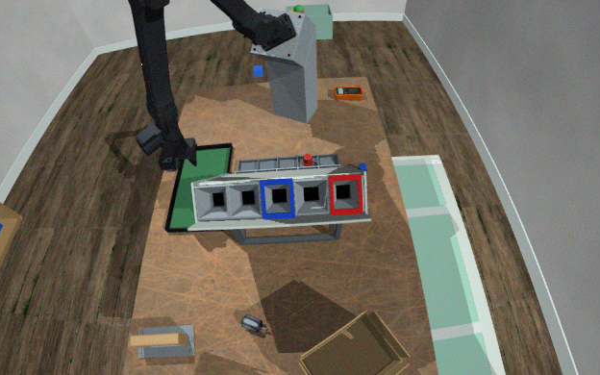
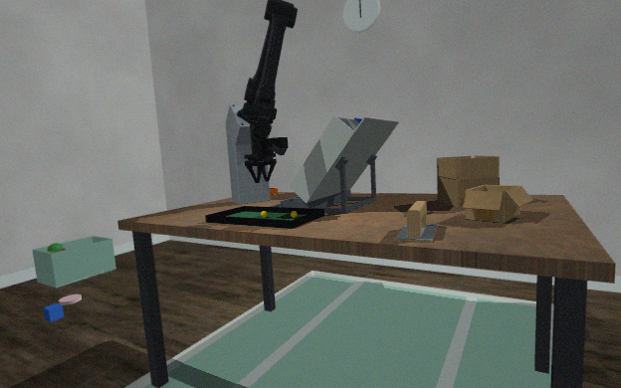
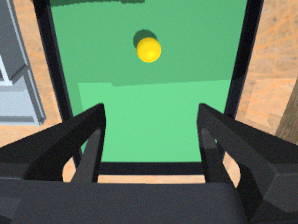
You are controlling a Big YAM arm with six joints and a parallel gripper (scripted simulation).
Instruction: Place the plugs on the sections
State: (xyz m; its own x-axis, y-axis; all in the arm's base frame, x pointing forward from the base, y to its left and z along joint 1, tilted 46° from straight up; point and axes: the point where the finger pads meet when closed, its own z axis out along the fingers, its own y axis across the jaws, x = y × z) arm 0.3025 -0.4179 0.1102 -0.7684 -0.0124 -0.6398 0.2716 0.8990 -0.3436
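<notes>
Right now the green marble tray is 13 cm below my hand. The rest, counted from my hand: small tool: 54 cm ahead, 12 cm below, 5 cm to the left; then cover: 27 cm to the left, 22 cm ahead, 7 cm above; then red plug: 41 cm to the left, 12 cm below, 7 cm ahead.
</notes>
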